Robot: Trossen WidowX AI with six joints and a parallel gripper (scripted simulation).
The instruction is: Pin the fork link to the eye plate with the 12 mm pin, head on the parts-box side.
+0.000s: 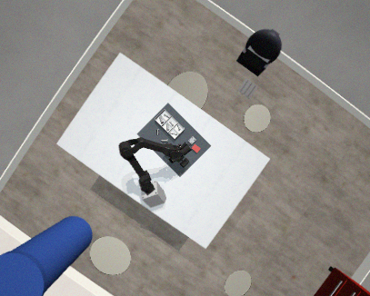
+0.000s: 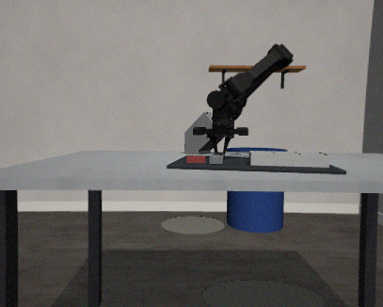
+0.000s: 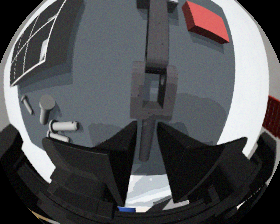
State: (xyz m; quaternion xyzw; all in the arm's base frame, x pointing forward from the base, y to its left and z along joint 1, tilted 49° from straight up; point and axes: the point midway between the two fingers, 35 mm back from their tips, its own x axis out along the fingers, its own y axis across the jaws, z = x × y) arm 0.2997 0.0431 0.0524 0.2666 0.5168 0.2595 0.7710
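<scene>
Now: the fork link 2 cm ahead of my hand and 3 cm below it. The rest, counted from my hand: grey pin: 2 cm behind, 10 cm to the left, 4 cm below; dark mat: 5 cm ahead, 11 cm to the left, 5 cm below; eye plate: 7 cm ahead, 1 cm to the left, 3 cm below.
</scene>
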